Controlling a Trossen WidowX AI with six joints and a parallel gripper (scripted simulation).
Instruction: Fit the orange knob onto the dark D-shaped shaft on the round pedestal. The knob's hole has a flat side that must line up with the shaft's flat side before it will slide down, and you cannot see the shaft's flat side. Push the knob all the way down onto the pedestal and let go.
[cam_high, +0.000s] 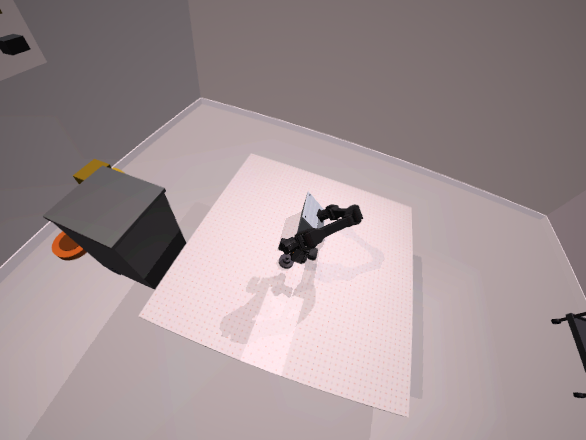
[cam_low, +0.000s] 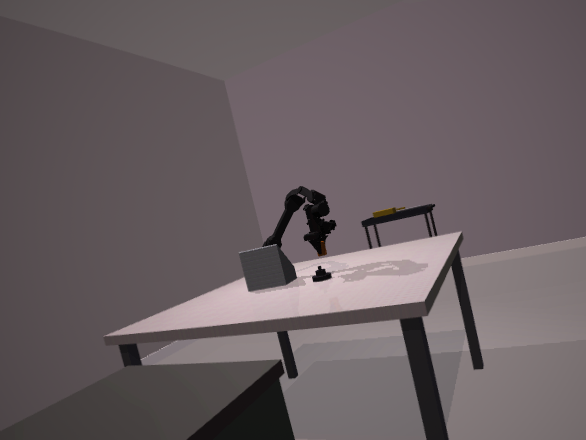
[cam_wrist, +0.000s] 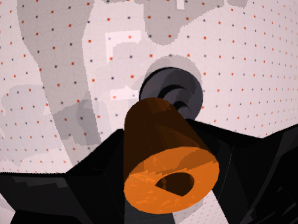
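Now: gripper tip 10 mm past the dark round pedestal, 40 mm to the left of it and 80 mm above it. From my gripper tip the other things lie so: orange knob: 20 mm above.
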